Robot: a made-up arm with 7 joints. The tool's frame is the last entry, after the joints.
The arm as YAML. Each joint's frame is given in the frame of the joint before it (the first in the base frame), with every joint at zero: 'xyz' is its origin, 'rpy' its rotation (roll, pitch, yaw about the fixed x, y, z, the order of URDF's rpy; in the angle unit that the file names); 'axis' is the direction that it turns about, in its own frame. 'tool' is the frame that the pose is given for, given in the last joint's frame.
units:
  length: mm
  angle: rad
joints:
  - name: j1
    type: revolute
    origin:
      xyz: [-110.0, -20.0, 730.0]
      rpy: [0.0, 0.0, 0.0]
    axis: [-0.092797, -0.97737, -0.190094]
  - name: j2
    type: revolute
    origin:
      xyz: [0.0, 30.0, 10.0]
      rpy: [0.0, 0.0, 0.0]
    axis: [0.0, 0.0, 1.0]
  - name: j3
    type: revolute
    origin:
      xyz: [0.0, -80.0, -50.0]
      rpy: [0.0, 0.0, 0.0]
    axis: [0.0, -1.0, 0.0]
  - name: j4
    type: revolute
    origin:
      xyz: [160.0, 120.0, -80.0]
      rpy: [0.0, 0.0, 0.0]
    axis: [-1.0, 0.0, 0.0]
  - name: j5
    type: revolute
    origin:
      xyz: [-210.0, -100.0, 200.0]
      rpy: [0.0, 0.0, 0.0]
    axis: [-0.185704, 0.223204, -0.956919]
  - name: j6
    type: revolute
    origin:
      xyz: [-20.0, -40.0, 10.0]
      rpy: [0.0, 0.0, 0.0]
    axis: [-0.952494, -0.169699, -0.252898]
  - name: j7
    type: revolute
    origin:
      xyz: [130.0, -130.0, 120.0]
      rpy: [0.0, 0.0, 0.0]
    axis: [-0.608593, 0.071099, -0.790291]
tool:
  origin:
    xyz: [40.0, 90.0, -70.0]
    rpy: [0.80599, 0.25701, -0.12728]
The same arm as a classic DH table. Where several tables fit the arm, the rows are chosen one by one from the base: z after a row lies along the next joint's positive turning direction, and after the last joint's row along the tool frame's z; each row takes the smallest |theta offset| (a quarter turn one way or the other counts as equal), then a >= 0, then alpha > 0; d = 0 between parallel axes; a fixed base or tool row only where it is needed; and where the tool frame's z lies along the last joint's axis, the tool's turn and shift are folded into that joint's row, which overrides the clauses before.
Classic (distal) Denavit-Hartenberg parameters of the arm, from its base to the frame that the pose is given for. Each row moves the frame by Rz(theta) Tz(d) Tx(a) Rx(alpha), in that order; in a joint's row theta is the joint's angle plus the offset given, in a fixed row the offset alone. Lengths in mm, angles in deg.
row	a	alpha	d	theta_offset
base (fixed)	-107.6	100.96	735.9	-5.42
j1	-2.8	-100.96	0.5	0
j2	0	90	-45.8	5.42
j3	80	90	-40	-90
j4	52	79.3	91.1	76.87
j5	30	-67.6	-249	-13.94
j6	120.3	39.87	54.5	-0.17
j7	28	-129.21	-252.6	-43.21
tool (fixed)	0	0	-143.8	30.37

